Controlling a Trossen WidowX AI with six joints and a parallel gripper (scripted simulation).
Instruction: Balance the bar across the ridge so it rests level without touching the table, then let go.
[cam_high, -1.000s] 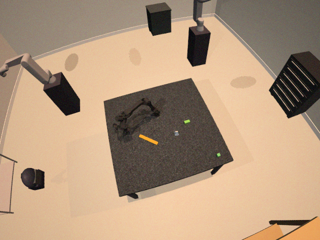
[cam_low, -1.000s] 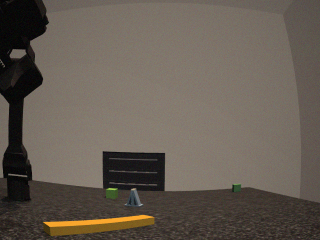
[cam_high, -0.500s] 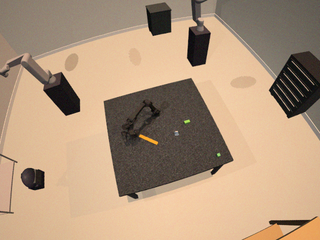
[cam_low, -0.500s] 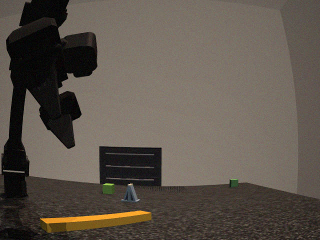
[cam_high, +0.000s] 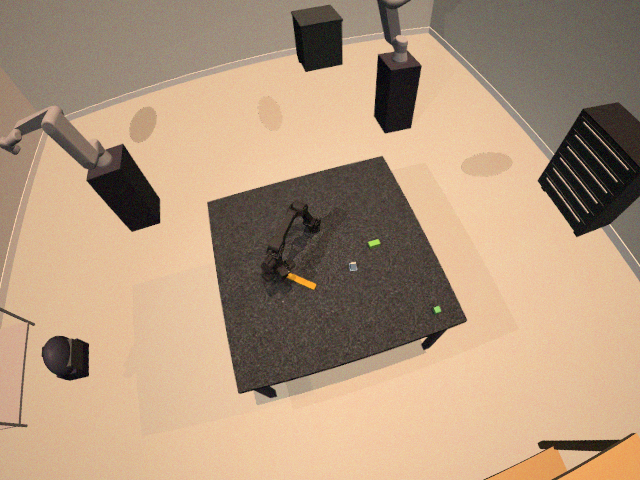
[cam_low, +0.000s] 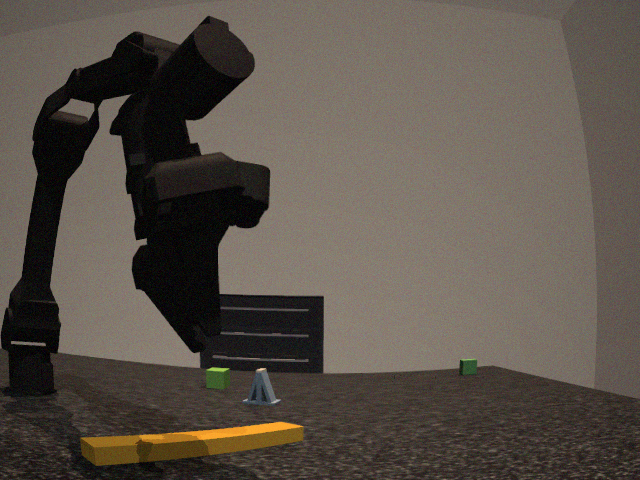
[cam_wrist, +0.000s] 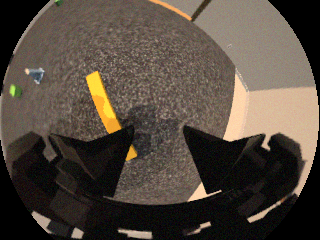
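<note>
Right now the yellow bar is 30 mm behind my gripper tip, 90 mm to the left of it and 100 mm below it. Round my gripper tip: green cube (400 mm ahead, 780 mm to the left, 90 mm below).
</note>
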